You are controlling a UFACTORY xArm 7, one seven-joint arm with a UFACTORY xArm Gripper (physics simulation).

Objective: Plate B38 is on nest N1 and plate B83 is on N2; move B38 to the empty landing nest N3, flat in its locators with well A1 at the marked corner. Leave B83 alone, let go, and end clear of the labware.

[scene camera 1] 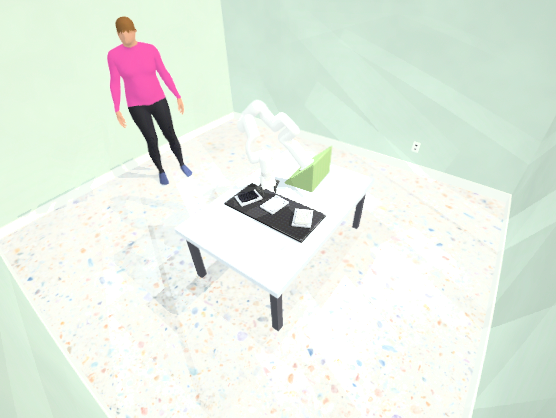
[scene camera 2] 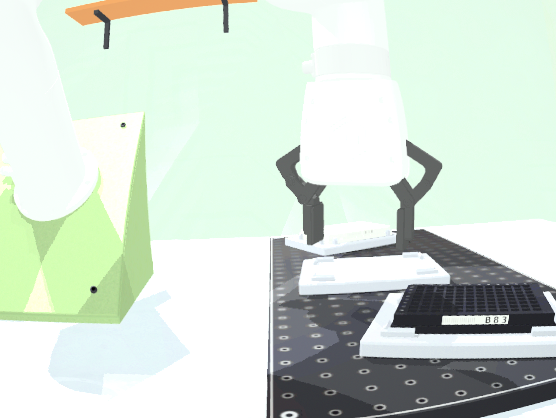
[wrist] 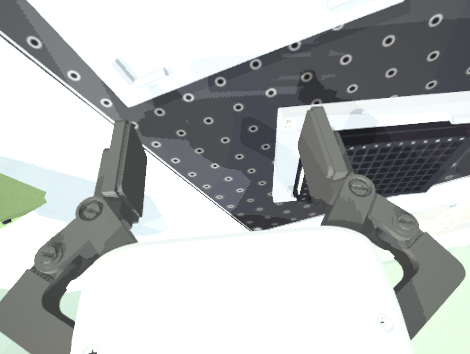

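Observation:
Plate B38 [scene camera 1: 303, 216] [scene camera 2: 356, 233] is pale and sits on white nest N1 [scene camera 2: 350, 247], farthest back in scene camera 2. Landing nest N3 [scene camera 1: 274, 204] [scene camera 2: 370, 272] [wrist: 215, 35] is the bare white nest in the middle, with raised corner locators. Black plate B83 [scene camera 1: 248, 195] [scene camera 2: 472, 302] [wrist: 395, 160] sits on nest N2 [scene camera 2: 450, 348] [wrist: 286, 150], labelled A1 at a corner in the wrist view. My gripper [scene camera 1: 269, 189] [scene camera 2: 357, 243] [wrist: 221, 132] is open and empty, above the board near N3's side. In the wrist view one finger hides part of N2 and B83.
The nests stand on a black perforated board [scene camera 1: 282, 215] [scene camera 2: 325, 360] [wrist: 240, 155] on a white table [scene camera 1: 250, 250]. A green wedge-shaped block [scene camera 1: 320, 170] [scene camera 2: 135, 260] [wrist: 17, 200] stands beside the arm. An orange shelf [scene camera 2: 125, 9] is on the wall. A person [scene camera 1: 137, 75] stands beyond the table.

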